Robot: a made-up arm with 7 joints.
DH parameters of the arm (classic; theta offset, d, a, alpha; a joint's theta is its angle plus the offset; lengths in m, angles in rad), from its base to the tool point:
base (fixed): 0 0 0 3.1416
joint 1: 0 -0.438 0 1.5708
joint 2: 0 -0.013 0 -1.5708
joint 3: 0 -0.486 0 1.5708
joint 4: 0 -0.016 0 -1.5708
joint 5: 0 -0.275 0 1.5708
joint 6: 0 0 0 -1.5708
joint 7: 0 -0.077 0 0
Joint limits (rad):
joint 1: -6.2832..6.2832
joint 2: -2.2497..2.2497
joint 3: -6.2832..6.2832
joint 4: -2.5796..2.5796
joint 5: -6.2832..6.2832
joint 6: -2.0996..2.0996
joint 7: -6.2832..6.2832
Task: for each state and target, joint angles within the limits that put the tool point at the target. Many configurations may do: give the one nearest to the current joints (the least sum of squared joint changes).
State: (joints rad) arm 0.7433 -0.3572 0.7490 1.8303 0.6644 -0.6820 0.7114
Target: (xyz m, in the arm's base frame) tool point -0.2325 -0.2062 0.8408
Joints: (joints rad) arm 0.7084 -0.4525 1.1575 1.9793 0.6312 -0.5549 0.7114
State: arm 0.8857 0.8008 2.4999 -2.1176 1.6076 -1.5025 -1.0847
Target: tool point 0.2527 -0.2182 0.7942
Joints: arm 0.9788 0.1882 2.5306 -1.8806 1.6721 -1.5955 -1.0847
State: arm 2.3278 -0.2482 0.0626 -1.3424 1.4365 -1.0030 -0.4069
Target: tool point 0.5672 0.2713 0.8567
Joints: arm 2.6122 -0.6743 0.1177 -0.7824 1.5279 -0.7792 -0.4069
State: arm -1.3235 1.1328 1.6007 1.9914 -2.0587 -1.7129 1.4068
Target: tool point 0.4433 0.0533 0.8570
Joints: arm -0.8269 0.8683 1.6130 1.3322 -1.8883 -1.4604 1.4068
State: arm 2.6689 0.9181 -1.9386 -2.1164 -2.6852 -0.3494 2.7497
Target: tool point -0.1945 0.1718 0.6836
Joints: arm 2.5557 0.5933 -1.1468 -2.3940 -2.7368 -0.2431 2.7497
